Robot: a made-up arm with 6 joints. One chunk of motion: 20 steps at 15 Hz.
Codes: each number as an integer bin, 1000 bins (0 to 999) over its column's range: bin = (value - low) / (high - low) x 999, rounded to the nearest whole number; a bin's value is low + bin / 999 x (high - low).
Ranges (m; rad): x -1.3..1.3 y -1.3..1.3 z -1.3..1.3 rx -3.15..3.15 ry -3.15..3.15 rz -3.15..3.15
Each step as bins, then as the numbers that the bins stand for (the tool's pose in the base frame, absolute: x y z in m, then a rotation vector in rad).
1 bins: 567 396 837 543 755 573
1 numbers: 0.1757 -0.2694 0.8784 0.2743 1.6113 0.4635
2 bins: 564 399 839 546 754 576
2 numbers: 0.1679 -0.2616 0.8836 0.2932 1.6050 0.4824
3 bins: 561 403 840 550 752 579
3 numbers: 0.1601 -0.2512 0.8862 0.3185 1.5923 0.5014
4 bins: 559 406 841 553 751 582
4 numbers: 0.1549 -0.2433 0.8888 0.3374 1.5860 0.5203
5 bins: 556 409 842 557 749 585
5 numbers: 0.1470 -0.2355 0.8914 0.3626 1.5734 0.5392
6 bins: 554 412 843 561 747 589
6 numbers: 0.1418 -0.2277 0.8940 0.3878 1.5608 0.5644
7 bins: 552 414 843 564 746 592
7 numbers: 0.1366 -0.2225 0.8940 0.4068 1.5545 0.5833
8 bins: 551 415 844 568 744 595
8 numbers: 0.1340 -0.2199 0.8966 0.4320 1.5419 0.6023
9 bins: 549 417 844 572 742 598
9 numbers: 0.1288 -0.2147 0.8966 0.4572 1.5293 0.6212
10 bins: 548 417 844 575 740 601
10 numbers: 0.1262 -0.2147 0.8966 0.4761 1.5167 0.6401
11 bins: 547 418 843 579 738 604
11 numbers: 0.1236 -0.2121 0.8940 0.5014 1.5041 0.6590
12 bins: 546 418 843 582 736 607
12 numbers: 0.1210 -0.2121 0.8940 0.5203 1.4914 0.6779
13 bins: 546 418 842 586 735 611
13 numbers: 0.1210 -0.2121 0.8914 0.5455 1.4851 0.7032
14 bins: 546 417 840 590 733 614
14 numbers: 0.1210 -0.2147 0.8862 0.5707 1.4725 0.7221
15 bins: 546 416 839 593 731 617
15 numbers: 0.1210 -0.2173 0.8836 0.5896 1.4599 0.7410
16 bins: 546 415 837 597 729 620
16 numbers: 0.1210 -0.2199 0.8784 0.6149 1.4473 0.7599
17 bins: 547 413 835 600 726 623
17 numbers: 0.1236 -0.2251 0.8732 0.6338 1.4284 0.7788
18 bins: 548 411 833 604 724 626
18 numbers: 0.1262 -0.2303 0.8680 0.6590 1.4158 0.7977
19 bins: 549 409 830 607 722 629
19 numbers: 0.1288 -0.2355 0.8602 0.6779 1.4032 0.8167
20 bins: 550 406 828 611 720 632
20 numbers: 0.1314 -0.2433 0.8550 0.7032 1.3905 0.8356
